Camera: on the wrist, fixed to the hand. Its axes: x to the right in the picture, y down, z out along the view.
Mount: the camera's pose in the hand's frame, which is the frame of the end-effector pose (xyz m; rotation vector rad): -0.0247 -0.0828 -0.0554 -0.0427 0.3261 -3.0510
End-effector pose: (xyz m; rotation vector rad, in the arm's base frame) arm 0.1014 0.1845 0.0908 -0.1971 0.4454 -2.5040
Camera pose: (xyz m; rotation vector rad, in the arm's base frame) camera 0.0653 0.2778 0.0676 0.1489 0.0477 0.6711
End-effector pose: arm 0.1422 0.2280 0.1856 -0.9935 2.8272 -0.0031
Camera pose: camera 0.2052 0.1761 0.2479 2.7973 0.8456 0.2774
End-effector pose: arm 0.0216 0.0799 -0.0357 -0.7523 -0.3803 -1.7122
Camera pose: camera -0.0697 0.0875 -0.0819 -0.4902 0.5670 1.4240
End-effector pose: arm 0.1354 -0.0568 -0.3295 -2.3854 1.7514 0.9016
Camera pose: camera 0.2275 -0.0263 -0.2960 -1.7199 -2.0659 -0.2412
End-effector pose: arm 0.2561 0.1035 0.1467 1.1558 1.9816 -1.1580
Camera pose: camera 0.1922 0.1217 0.2249 1.6440 -1.1933 0.5822
